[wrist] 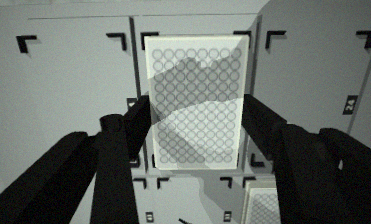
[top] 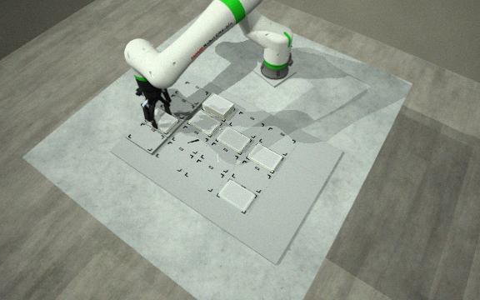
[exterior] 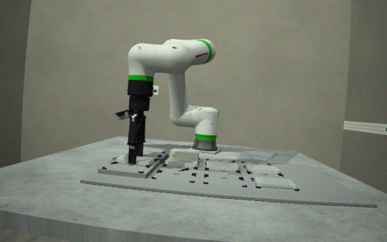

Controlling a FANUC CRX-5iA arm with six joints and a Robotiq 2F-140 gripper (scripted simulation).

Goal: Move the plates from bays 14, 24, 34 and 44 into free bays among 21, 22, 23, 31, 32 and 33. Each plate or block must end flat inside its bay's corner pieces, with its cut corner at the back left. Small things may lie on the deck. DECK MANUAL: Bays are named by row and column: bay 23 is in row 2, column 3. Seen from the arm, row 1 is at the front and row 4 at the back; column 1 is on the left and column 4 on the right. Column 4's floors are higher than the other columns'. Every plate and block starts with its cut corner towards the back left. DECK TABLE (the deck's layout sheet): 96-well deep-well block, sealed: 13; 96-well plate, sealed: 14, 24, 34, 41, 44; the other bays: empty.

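My hand is 180 mm to the right of the thin black stick and 40 mm above it. The rest, counted from my hand: sealed deep-well block (210 mm behind, 160 mm to the left, 20 mm below); then plate (110 mm ahead, 490 mm to the left, 40 mm below); then white tip (10 mm ahead, 330 mm to the left, 40 mm below).
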